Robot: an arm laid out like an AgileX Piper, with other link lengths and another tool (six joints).
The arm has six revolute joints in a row. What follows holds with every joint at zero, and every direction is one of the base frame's.
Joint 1 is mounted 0.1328 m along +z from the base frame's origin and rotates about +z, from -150 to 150 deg.
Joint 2 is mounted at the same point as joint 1 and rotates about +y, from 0 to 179.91 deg.
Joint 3 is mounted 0.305 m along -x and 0.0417 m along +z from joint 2 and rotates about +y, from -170 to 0 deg.
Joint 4 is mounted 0.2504 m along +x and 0.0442 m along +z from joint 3 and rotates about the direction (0.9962, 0, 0.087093), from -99.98 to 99.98 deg.
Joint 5 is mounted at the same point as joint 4 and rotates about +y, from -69.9 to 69.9 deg.
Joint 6 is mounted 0.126 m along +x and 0.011 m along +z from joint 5 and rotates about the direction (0.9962, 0, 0.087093), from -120 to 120 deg.
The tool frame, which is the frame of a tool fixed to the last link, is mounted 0.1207 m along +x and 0.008 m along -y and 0.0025 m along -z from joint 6; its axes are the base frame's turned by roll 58.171, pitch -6.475 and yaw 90.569 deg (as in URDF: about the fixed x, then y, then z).
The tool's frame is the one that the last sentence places.
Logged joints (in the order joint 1, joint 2, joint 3, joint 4, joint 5, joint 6), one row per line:
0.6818, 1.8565, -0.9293, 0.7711, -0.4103, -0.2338
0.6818, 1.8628, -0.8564, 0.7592, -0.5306, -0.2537
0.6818, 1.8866, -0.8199, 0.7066, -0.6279, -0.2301
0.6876, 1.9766, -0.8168, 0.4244, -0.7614, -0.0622
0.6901, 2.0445, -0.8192, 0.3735, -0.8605, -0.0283
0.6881, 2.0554, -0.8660, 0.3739, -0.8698, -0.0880
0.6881, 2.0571, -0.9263, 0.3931, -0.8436, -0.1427
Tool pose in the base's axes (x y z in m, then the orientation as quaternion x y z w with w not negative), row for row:
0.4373, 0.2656, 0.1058, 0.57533, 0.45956, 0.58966, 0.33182
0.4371, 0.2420, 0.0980, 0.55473, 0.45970, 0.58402, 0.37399
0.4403, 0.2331, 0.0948, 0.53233, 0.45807, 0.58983, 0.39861
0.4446, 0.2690, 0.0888, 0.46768, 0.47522, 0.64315, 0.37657
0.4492, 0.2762, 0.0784, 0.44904, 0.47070, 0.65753, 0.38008
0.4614, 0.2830, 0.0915, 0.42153, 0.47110, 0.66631, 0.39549
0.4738, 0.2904, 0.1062, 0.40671, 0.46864, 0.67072, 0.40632
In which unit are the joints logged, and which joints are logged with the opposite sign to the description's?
The joints are logged in radians. Opposite sign: none.
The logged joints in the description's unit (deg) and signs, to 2 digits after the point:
39.06, 106.37, -53.24, 44.18, -23.51, -13.40
39.06, 106.73, -49.07, 43.50, -30.40, -14.54
39.06, 108.09, -46.98, 40.49, -35.98, -13.18
39.40, 113.25, -46.80, 24.32, -43.63, -3.56
39.54, 117.14, -46.94, 21.40, -49.30, -1.62
39.43, 117.77, -49.62, 21.42, -49.84, -5.04
39.43, 117.86, -53.07, 22.52, -48.33, -8.18

